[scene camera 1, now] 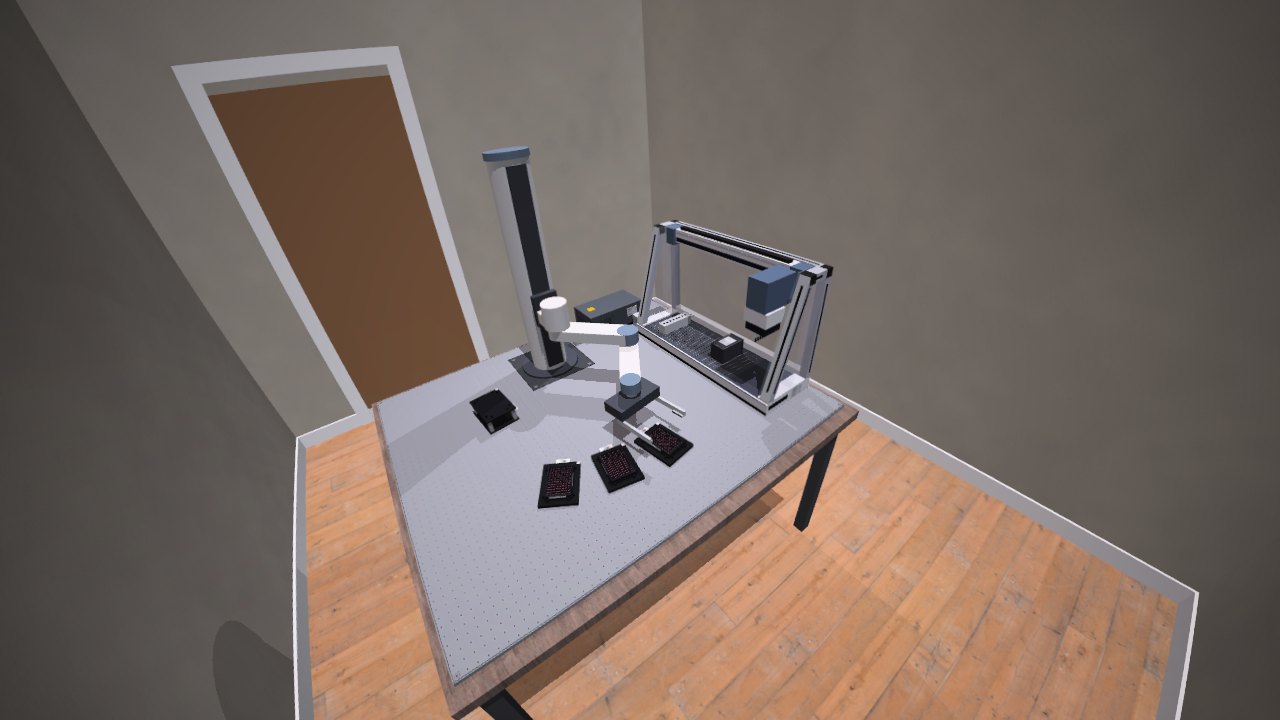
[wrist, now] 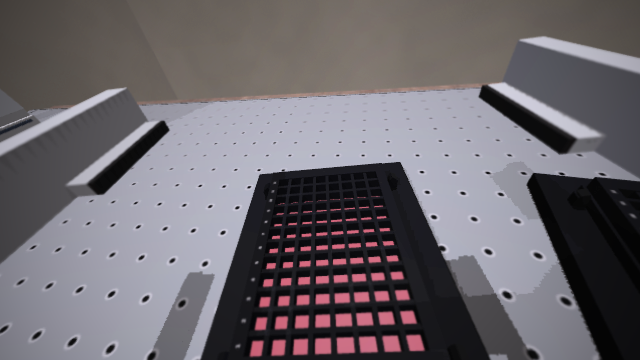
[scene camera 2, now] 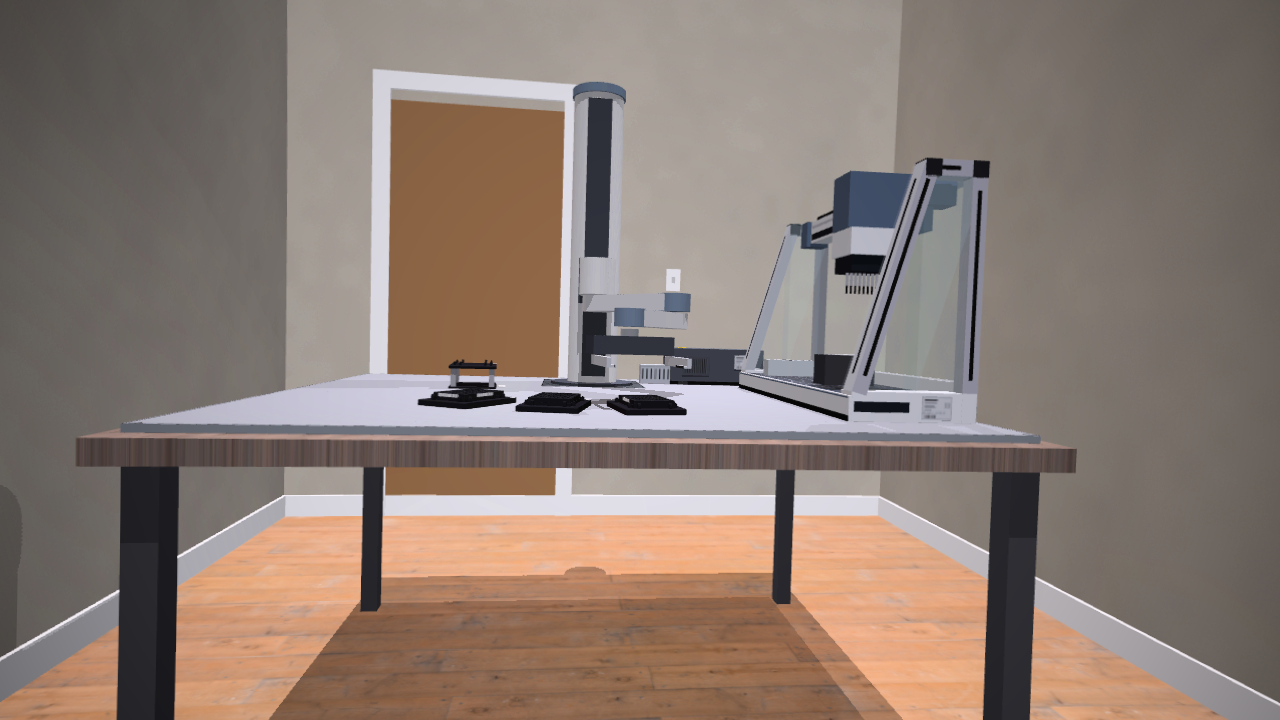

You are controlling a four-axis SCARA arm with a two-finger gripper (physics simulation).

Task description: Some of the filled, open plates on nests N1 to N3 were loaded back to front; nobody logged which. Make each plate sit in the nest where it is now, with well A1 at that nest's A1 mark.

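Three dark plates with pink-filled wells sit in black nests in a row: a left plate (scene camera 1: 560,480) (scene camera 2: 465,393), a middle plate (scene camera 1: 617,465) (scene camera 2: 553,398) and a right plate (scene camera 1: 669,438) (scene camera 2: 646,401) (wrist: 330,250). The left plate has a pale strip at its front edge in scene camera 1. My gripper (scene camera 1: 669,429) (scene camera 2: 642,364) (wrist: 314,90) is open and empty above the right plate, its fingers wide apart and clear of it. In the wrist view, small marks run down that plate's left side; its near end is cut off. Row letters and A1 marks cannot be read.
A black raised stand (scene camera 1: 494,406) (scene camera 2: 472,365) stands at the left. A framed liquid handler (scene camera 1: 716,362) (scene camera 2: 895,407) stands at the right, with a dark box (scene camera 1: 608,307) (scene camera 2: 707,365) behind it, near the arm's column (scene camera 1: 528,259) (scene camera 2: 597,197). Part of the middle nest (wrist: 565,240) shows at right in the wrist view.
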